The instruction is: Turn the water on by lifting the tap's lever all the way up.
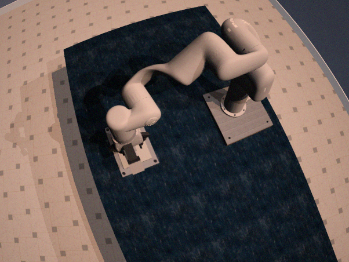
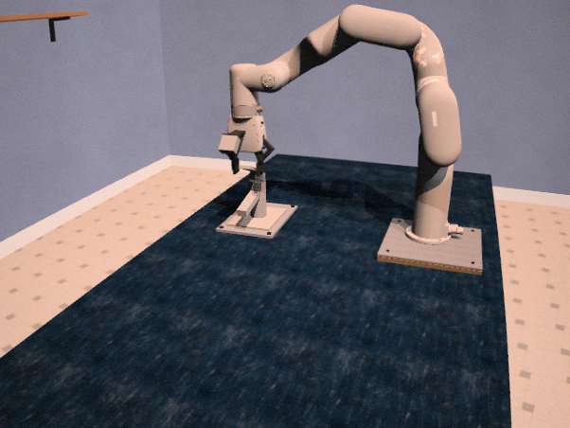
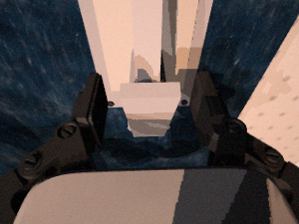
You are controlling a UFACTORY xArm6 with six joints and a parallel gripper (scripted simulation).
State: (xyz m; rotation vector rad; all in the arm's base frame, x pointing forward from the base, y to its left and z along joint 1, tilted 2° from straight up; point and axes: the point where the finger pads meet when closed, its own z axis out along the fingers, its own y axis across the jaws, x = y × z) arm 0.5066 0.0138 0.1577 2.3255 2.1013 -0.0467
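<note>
Now: hand 5 cm to the left of the pale lever and 3 cm above it.
</note>
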